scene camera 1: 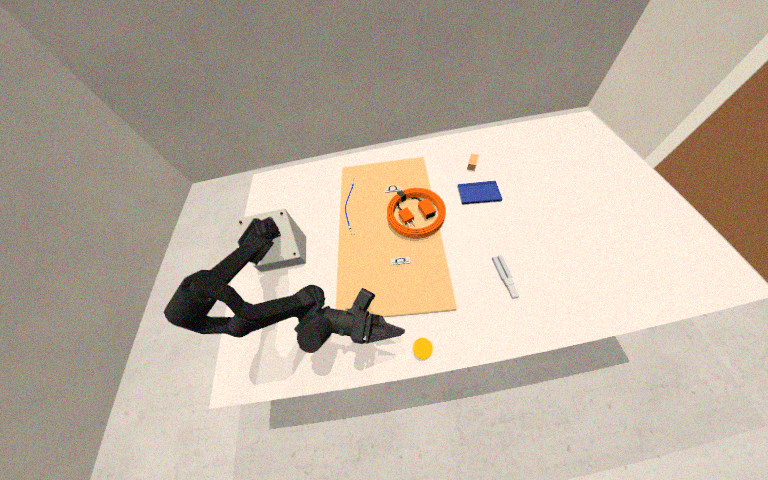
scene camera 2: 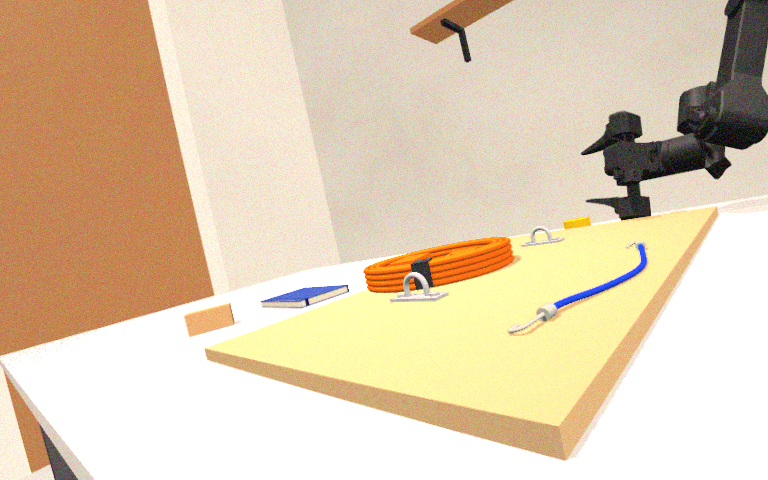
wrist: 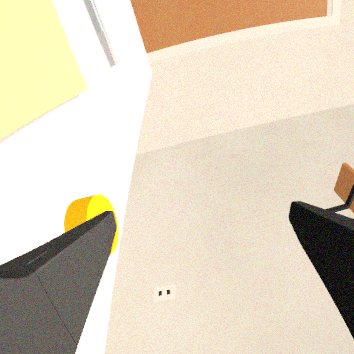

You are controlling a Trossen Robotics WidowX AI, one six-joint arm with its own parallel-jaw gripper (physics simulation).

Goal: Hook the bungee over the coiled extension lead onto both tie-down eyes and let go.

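Seen in the pictures: gripper, between the fingertips: [scene camera 1: 403, 332] [scene camera 2: 584, 177] [wrist: 202, 214]; arm's base, origin of its link: [scene camera 1: 267, 229].
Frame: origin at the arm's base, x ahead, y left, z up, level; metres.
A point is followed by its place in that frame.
Note:
The blue bungee [scene camera 1: 346, 208] [scene camera 2: 600, 289] @(x 0.264, y 0.147, z -0.110 m) lies slightly curved on the wooden board [scene camera 1: 368, 243] @(x 0.281, y -0.087, z -0.113 m) [scene camera 2: 396, 350] @(x 0.372, y 0.241, z -0.113 m) [wrist: 35, 60] @(x 0.400, y -0.324, z -0.113 m), with a pale hook at each end. The orange coiled extension lead [scene camera 1: 416, 232] @(x 0.437, y -0.118, z -0.087 m) [scene camera 2: 470, 262] @(x 0.395, y 0.034, z -0.096 m) lies flat, partly past the board's far long edge in scene camera 1. One tie-down eye [scene camera 1: 393, 189] @(x 0.430, y 0.105, z -0.111 m) [scene camera 2: 419, 296] @(x 0.423, y 0.110, z -0.110 m) is beside the coil's black strap; the other tie-down eye [scene camera 1: 400, 260] @(x 0.361, y -0.182, z -0.111 m) [scene camera 2: 543, 241] @(x 0.357, y -0.179, z -0.110 m) stands apart from the coil. Neither hook touches an eye. My gripper [scene camera 1: 400, 330] @(x 0.301, y -0.398, z -0.027 m) [scene camera 2: 585, 176] @(x 0.301, y -0.398, z -0.027 m) [wrist: 202, 214] @(x 0.301, y -0.398, z -0.027 m) is open and empty, raised beyond the board's short end.
A yellow disc [scene camera 1: 422, 348] @(x 0.334, y -0.437, z -0.106 m) [scene camera 2: 577, 223] @(x 0.331, y -0.412, z -0.113 m) [wrist: 80, 215] @(x 0.329, y -0.412, z -0.111 m) lies near the table's front edge. A grey knife-like tool [scene camera 1: 505, 276] @(x 0.629, y -0.332, z -0.114 m) [wrist: 102, 35] @(x 0.620, y -0.345, z -0.117 m), a blue book [scene camera 1: 479, 192] @(x 0.712, y -0.023, z -0.113 m) [scene camera 2: 305, 296] @(x 0.674, y 0.017, z -0.113 m) and a small wooden block [scene camera 1: 472, 162] @(x 0.750, y 0.107, z -0.096 m) [scene camera 2: 209, 319] @(x 0.750, y 0.131, z -0.109 m) lie beyond the board.

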